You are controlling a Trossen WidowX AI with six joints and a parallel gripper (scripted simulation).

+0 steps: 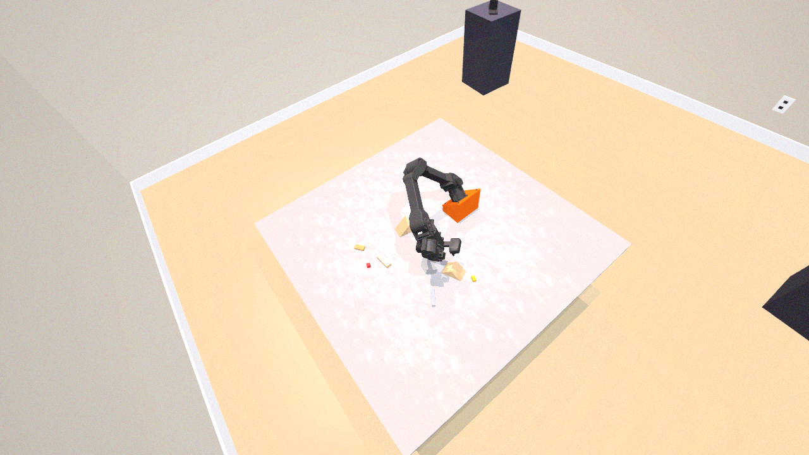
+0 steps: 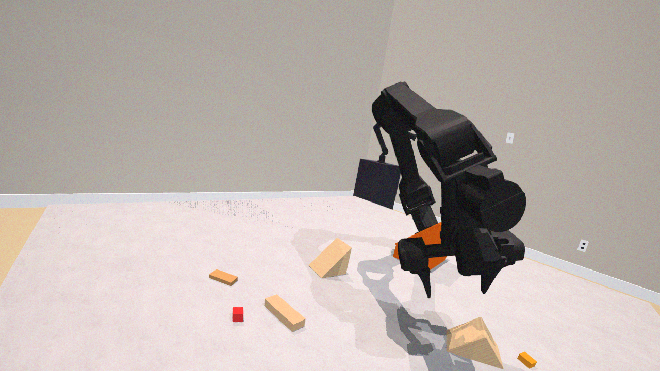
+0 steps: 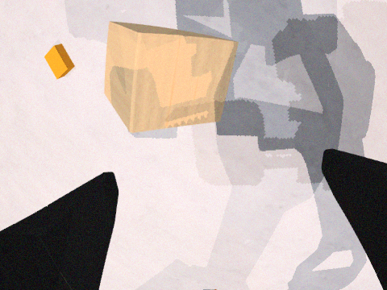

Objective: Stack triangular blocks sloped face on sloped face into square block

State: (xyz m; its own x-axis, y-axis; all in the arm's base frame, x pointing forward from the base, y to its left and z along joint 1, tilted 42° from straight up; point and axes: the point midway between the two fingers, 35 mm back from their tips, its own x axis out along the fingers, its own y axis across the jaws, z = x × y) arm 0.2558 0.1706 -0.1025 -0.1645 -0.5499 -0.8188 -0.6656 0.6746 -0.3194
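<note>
My gripper tip is 60 mm past the small orange block, 130 mm to the right of it and 80 mm above it. Round my gripper tip: red cube (280 mm ahead, 190 mm to the right, 70 mm below); then long tan block (210 mm ahead, 170 mm to the right, 70 mm below).
</note>
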